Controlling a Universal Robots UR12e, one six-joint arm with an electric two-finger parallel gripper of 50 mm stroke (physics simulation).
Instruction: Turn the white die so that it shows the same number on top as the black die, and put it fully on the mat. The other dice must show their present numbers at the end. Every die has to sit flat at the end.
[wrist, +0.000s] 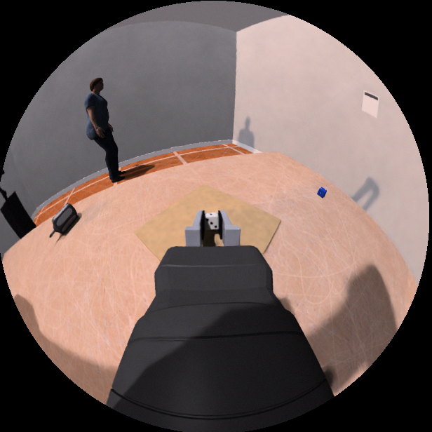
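The white die (212, 218) with dark pips is held between the two black finger pads of my gripper (211, 218), which is shut on it. Die and fingers are over the tan mat (165, 227). A bit of the mat and a dark shadow show below the die; how far the die is from the mat I cannot tell clearly. The pips are too small to read surely. The black die does not show in this view.
A blue die (322, 192) lies on the table (115, 275) to the right, beyond the mat. A dark grey device (65, 219) lies at the left edge of the table. A person (101, 120) stands on the floor behind the table.
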